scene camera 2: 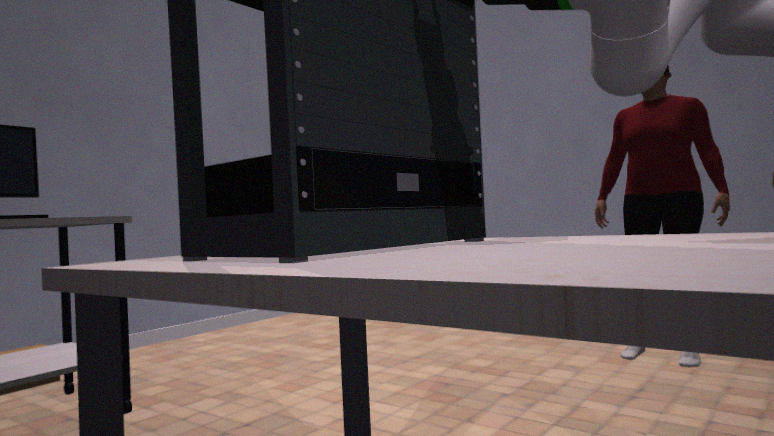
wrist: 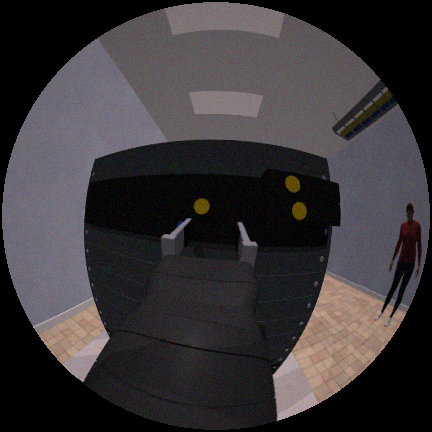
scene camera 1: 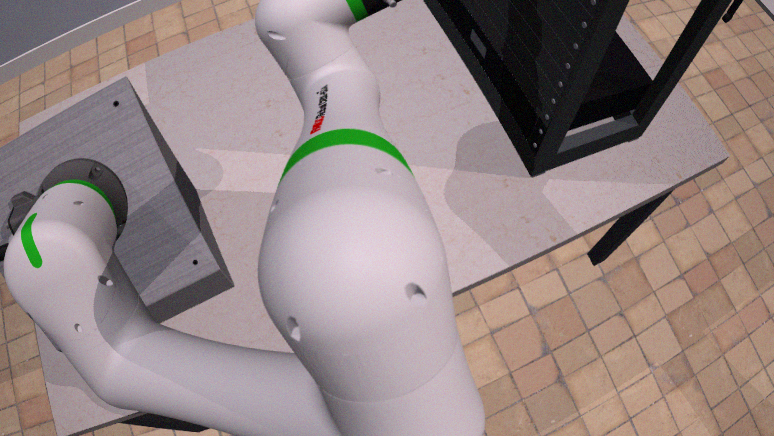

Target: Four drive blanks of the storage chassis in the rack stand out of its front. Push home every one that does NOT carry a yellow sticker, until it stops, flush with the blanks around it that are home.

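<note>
The black storage chassis shows in the wrist view as a dark band across the upper rack. At its right end a dark block of blanks stands out of the front, with one yellow sticker above another yellow sticker. A third yellow sticker is left of the middle. A small blue spot shows beside the left finger. The blanks' edges are too dark to tell which others stand out. My gripper is open and empty, its fingertips in front of the chassis, below and around the third sticker; contact cannot be told.
The rack stands on the table. Its lower bay holds a black unit with a grey label. Plain panels lie below the chassis. The arm reaches over the table. A person stands beyond.
</note>
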